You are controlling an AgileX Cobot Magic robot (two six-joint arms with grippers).
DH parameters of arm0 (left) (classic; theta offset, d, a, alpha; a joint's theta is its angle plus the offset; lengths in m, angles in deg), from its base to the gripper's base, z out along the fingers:
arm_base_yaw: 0 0.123 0 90
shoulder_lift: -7.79 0 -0.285 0
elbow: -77.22 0 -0.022 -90
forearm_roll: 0 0.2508 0 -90
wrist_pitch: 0 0 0.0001 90
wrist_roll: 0 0.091 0 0
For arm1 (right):
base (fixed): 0 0 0 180
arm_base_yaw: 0 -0.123 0 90
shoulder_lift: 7.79 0 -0.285 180
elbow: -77.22 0 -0.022 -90
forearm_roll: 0 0.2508 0 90
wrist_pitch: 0 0 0.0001 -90
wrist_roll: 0 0.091 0 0
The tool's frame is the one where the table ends.
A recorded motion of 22 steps. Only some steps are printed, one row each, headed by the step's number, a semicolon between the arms.
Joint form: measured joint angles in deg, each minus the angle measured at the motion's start. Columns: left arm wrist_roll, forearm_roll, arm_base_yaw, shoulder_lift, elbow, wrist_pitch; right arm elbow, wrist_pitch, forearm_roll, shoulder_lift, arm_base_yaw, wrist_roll.
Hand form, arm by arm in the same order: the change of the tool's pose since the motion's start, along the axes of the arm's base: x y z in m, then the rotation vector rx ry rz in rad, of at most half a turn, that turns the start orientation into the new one. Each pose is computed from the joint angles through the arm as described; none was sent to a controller.
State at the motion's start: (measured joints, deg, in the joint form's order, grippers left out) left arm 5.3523 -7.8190 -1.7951 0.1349 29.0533 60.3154; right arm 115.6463 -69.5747 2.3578 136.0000 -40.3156 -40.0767
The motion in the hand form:
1: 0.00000 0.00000 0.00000 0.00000 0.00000 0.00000; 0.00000 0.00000 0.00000 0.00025 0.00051 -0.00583
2: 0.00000 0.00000 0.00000 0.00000 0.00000 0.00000; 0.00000 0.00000 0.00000 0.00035 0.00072 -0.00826
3: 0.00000 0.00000 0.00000 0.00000 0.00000 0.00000; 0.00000 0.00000 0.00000 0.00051 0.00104 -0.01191
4: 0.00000 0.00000 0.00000 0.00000 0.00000 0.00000; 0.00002 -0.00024 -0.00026 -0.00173 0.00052 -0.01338
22: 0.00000 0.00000 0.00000 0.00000 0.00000 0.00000; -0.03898 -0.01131 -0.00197 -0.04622 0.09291 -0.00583
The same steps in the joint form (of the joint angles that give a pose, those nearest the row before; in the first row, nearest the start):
1: 0.00 0.00 0.00 0.00 0.00 0.00; 0.00 0.00 0.00 0.00 0.00 0.34
2: 0.00 0.00 0.00 0.00 0.00 0.00; 0.00 0.00 0.00 0.00 0.00 0.48
3: 0.00 0.00 0.00 0.00 0.00 0.00; 0.00 0.00 0.00 0.00 0.00 0.69
4: 0.00 0.00 0.00 0.00 0.00 0.00; -0.06 0.00 -0.13 0.00 0.00 0.81
22: 0.00 0.00 0.00 0.00 0.00 0.00; -13.07 0.73 1.55 -6.67 -1.83 1.63

